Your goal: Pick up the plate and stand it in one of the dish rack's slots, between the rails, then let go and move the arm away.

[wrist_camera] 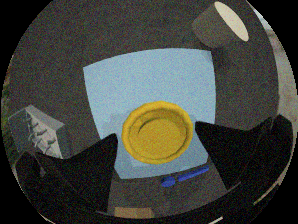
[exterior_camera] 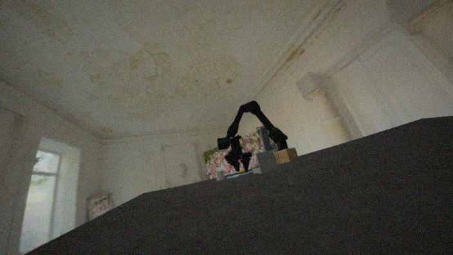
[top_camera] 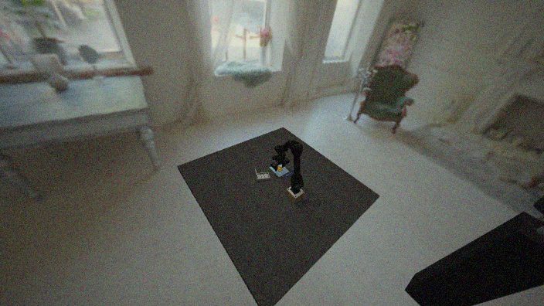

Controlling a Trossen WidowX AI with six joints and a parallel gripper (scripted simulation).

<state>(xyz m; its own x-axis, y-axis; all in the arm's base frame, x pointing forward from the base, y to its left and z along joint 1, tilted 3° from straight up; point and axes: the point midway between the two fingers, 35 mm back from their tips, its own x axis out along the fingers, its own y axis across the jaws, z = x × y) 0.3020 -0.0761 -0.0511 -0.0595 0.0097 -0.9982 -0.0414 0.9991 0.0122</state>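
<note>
My gripper tip is now 10 mm above the light blue pad. Round my gripper tip: blue spoon (100 mm behind, 40 mm to the right, 10 mm below); white cup (110 mm ahead, 70 mm to the right, 20 mm above); yellow plate (10 mm above).
</note>
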